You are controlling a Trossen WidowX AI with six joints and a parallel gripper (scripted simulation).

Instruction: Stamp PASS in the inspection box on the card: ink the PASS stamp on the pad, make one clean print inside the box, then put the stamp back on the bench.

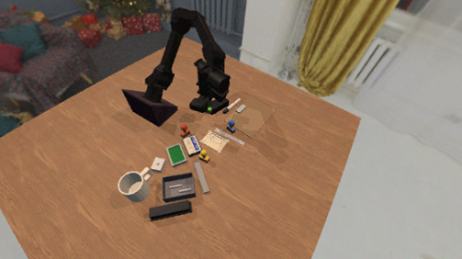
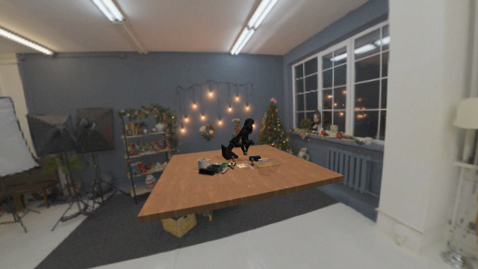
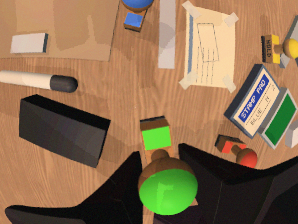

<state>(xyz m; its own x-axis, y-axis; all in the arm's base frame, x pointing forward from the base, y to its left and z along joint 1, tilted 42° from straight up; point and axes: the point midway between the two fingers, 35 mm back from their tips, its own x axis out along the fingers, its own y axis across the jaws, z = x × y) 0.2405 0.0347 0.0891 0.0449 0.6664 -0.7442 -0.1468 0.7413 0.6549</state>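
My gripper tip is 12 cm short of the blue-knobbed stamp, 1 cm to the right of it and 7 cm above it. Round my gripper tip: red stamp (5 cm behind, 12 cm to the right, 7 cm below); green-knobbed PASS stamp (right at my gripper tip); card (8 cm ahead, 8 cm to the right, 10 cm below).
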